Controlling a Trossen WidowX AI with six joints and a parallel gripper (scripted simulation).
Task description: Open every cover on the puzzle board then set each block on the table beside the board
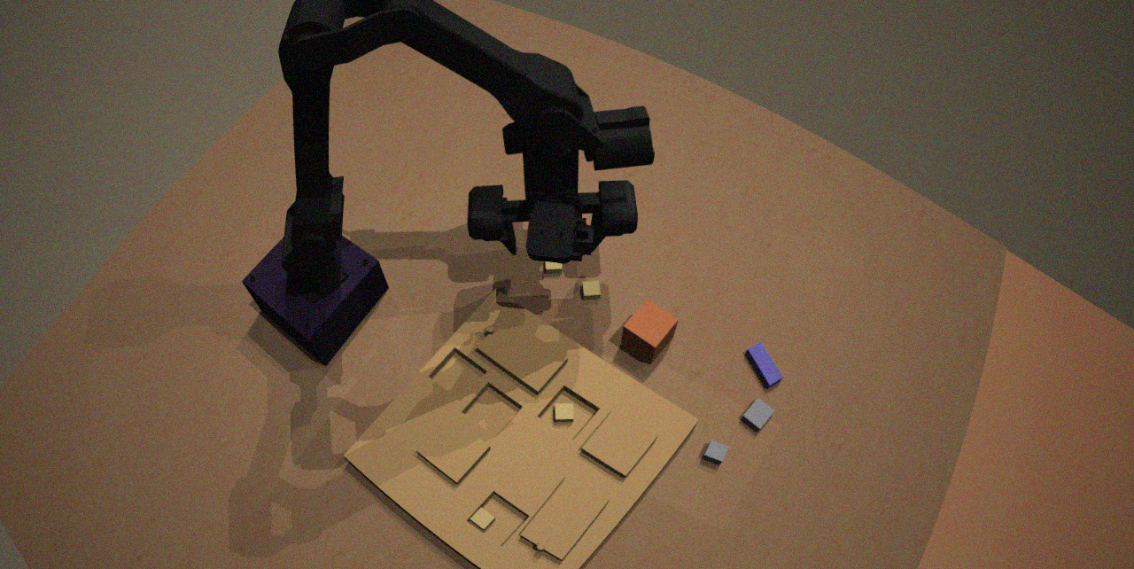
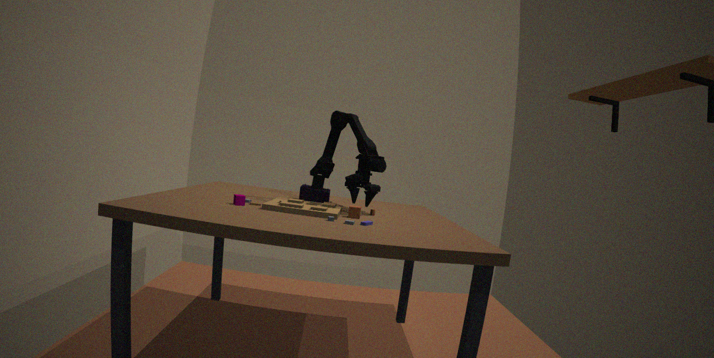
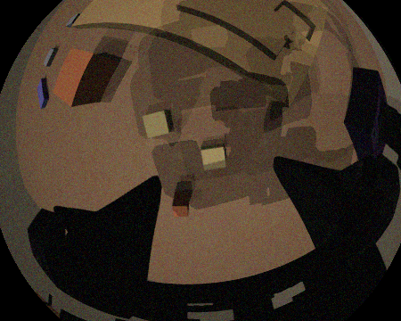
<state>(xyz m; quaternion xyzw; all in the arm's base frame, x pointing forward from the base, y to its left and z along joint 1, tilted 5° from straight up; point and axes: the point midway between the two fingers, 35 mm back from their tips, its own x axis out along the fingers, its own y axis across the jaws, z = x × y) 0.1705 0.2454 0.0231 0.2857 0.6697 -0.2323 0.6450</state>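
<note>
My gripper tip is now 15 cm short of the tan puzzle board, 19 cm to the left of it and 2 cm above it. Also, from my gripper tip: blue-violet bar: 29 cm ahead, 7 cm to the left, 3 cm below; small orange block: 1 cm behind, 6 cm to the left, 2 cm below; orange cube: 15 cm ahead, 1 cm below.
</note>
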